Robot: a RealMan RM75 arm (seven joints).
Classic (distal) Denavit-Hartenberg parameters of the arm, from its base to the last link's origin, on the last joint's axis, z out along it. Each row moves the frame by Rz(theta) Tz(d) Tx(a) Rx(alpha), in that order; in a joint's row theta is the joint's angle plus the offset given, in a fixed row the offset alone. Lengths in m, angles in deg.
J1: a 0  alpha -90  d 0.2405  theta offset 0
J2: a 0  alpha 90  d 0  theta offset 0
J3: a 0  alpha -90  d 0.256  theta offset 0
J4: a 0  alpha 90  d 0  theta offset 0
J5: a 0  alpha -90  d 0.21  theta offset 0
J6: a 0  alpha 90  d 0  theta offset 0
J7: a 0  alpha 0  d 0.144  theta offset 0
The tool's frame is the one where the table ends.
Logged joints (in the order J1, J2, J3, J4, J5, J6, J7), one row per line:
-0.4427 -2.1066 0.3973 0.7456 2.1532 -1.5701 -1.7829
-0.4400 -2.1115 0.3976 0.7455 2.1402 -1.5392 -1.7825
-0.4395 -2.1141 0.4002 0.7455 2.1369 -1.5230 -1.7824
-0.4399 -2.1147 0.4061 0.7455 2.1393 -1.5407 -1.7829
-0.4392 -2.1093 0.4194 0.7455 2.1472 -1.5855 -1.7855
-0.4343 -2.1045 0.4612 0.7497 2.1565 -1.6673 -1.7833
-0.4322 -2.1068 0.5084 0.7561 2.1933 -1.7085 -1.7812
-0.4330 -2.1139 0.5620 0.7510 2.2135 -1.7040 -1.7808
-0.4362 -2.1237 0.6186 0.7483 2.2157 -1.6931 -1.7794
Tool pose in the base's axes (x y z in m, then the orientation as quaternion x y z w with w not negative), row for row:
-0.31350 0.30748 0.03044 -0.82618 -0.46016 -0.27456 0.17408
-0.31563 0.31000 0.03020 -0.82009 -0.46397 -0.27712 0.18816
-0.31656 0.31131 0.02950 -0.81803 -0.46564 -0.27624 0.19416
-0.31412 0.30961 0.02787 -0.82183 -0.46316 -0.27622 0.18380
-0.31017 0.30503 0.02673 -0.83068 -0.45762 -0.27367 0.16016
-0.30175 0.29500 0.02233 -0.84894 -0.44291 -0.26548 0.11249
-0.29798 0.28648 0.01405 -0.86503 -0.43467 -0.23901 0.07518
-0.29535 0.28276 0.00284 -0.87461 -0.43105 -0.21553 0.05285
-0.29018 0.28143 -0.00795 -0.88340 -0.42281 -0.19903 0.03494
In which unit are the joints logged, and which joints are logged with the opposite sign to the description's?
The joints are logged in radians. Opposite sign: J6.
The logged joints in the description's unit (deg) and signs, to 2 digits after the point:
-25.36 -120.70 22.76 42.72 123.37 89.96 -102.15
-25.21 -120.98 22.78 42.71 122.62 88.19 -102.13
-25.18 -121.13 22.93 42.71 122.44 87.26 -102.12
-25.20 -121.16 23.27 42.71 122.57 88.28 -102.15
-25.16 -120.85 24.03 42.71 123.03 90.84 -102.30
-24.88 -120.58 26.42 42.95 123.56 95.53 -102.18
-24.76 -120.71 29.13 43.32 125.67 97.89 -102.06
-24.81 -121.12 32.20 43.03 126.82 97.63 -102.03
-24.99 -121.68 35.44 42.87 126.95 97.01 -101.95

